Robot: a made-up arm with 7 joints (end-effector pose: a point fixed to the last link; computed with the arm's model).
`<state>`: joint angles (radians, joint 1 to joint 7).
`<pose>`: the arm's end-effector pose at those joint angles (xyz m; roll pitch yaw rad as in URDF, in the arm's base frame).
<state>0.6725 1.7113 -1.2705 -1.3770 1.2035 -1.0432 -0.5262</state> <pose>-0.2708 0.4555 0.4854 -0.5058 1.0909 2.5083</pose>
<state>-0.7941 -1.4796 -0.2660 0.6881 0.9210 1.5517 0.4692</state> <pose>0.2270 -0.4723 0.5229 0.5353 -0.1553 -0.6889</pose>
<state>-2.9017 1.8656 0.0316 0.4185 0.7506 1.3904 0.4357</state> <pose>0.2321 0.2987 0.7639 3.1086 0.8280 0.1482</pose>
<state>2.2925 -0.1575 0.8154 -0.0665 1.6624 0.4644 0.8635</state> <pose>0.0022 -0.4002 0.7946 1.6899 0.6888 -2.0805</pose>
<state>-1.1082 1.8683 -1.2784 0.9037 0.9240 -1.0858 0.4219</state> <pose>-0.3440 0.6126 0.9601 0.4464 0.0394 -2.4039</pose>
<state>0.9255 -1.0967 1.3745 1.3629 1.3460 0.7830 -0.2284</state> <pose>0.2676 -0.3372 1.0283 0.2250 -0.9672 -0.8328</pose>
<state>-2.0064 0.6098 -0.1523 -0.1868 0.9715 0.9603 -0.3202</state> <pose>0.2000 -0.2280 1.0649 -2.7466 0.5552 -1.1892</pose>
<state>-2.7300 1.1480 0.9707 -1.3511 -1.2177 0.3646 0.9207</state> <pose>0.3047 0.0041 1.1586 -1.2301 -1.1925 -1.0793</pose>
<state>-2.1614 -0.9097 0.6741 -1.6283 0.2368 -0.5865 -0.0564</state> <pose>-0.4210 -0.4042 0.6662 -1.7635 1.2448 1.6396</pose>
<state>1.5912 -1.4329 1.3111 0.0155 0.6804 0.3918 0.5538</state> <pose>0.2124 -0.0599 1.1490 2.1113 -1.0747 2.1298</pose>
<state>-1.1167 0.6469 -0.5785 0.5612 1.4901 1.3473 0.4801</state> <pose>-0.3358 -0.0732 1.2486 1.6788 -1.0950 2.8498</pose>
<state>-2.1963 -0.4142 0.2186 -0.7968 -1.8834 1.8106 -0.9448</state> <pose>-0.1323 -0.5132 0.9616 -0.9073 -0.5434 -0.1380</pose>
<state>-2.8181 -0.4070 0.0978 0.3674 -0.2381 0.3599 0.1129</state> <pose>-0.1272 -0.4740 0.7099 1.9116 0.1082 -2.3080</pose>
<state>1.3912 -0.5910 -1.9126 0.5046 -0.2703 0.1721 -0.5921</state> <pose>0.0882 -0.7714 0.5353 2.8495 -1.1904 -2.6216</pose>
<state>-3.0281 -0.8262 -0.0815 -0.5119 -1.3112 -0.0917 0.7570</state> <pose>-0.2402 -0.4695 0.9280 -0.3444 0.2815 3.0159</pose>
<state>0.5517 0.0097 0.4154 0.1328 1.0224 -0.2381 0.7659</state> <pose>-0.1219 -0.4525 0.7528 -0.4531 -0.0250 -2.3870</pose>
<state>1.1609 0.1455 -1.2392 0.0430 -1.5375 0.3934 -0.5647</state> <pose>-0.0743 -0.4407 0.3932 -0.6188 0.1692 -0.8860</pose>
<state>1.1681 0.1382 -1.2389 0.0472 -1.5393 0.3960 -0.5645</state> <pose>-0.0707 -0.4430 0.3957 -0.6180 0.1554 -0.8799</pose>
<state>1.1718 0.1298 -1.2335 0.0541 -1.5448 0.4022 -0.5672</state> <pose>-0.0678 -0.4453 0.3993 -0.6268 0.1459 -0.8681</pose>
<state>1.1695 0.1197 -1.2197 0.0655 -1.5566 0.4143 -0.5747</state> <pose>-0.0658 -0.4479 0.4047 -0.6517 0.1445 -0.8472</pose>
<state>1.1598 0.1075 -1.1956 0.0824 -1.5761 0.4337 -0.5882</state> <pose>-0.0648 -0.4505 0.4120 -0.6957 0.1547 -0.8149</pose>
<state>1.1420 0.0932 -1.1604 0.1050 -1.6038 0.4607 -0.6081</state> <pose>-0.0649 -0.4531 0.4211 -0.7593 0.1809 -0.7718</pose>
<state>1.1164 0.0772 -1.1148 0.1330 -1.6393 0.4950 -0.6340</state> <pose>-0.0656 -0.4551 0.4314 -0.8394 0.2266 -0.7202</pose>
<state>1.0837 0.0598 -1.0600 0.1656 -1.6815 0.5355 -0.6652</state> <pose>-0.0668 -0.4565 0.4422 -0.9313 0.2947 -0.6644</pose>
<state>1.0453 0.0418 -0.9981 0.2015 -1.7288 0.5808 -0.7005</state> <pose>-0.0683 -0.4569 0.4526 -1.0294 0.3856 -0.6095</pose>
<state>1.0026 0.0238 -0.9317 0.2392 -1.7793 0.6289 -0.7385</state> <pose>-0.0702 -0.4563 0.4617 -1.1290 0.4973 -0.5611</pose>
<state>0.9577 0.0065 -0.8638 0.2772 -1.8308 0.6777 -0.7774</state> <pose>-0.0728 -0.4548 0.4693 -1.2267 0.6237 -0.5235</pose>
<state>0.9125 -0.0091 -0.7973 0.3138 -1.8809 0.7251 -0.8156</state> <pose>-0.0763 -0.4525 0.4750 -1.3213 0.7577 -0.5005</pose>
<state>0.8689 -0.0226 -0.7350 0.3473 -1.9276 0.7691 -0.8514</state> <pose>-0.0808 -0.4499 0.4792 -1.4145 0.8909 -0.4956</pose>
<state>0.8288 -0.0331 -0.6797 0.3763 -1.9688 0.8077 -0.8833</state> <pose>-0.0862 -0.4471 0.4819 -1.5082 1.0146 -0.5115</pose>
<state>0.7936 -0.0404 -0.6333 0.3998 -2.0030 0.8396 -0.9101</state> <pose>-0.0920 -0.4444 0.4837 -1.6056 1.1218 -0.5504</pose>
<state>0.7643 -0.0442 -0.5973 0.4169 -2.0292 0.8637 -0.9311</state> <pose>-0.0979 -0.4420 0.4846 -1.7076 1.2073 -0.6119</pose>
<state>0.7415 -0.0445 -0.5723 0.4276 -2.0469 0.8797 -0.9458</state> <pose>-0.1035 -0.4399 0.4848 -1.8068 1.2686 -0.6871</pose>
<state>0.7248 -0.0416 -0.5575 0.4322 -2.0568 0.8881 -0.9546</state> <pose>-0.1086 -0.4381 0.4842 -1.8909 1.3077 -0.7612</pose>
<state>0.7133 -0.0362 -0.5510 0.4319 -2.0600 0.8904 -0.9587</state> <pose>-0.1131 -0.4365 0.4832 -1.9461 1.3291 -0.8174</pose>
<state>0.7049 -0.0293 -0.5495 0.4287 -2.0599 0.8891 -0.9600</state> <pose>-0.1173 -0.4351 0.4817 -1.9797 1.3409 -0.8581</pose>
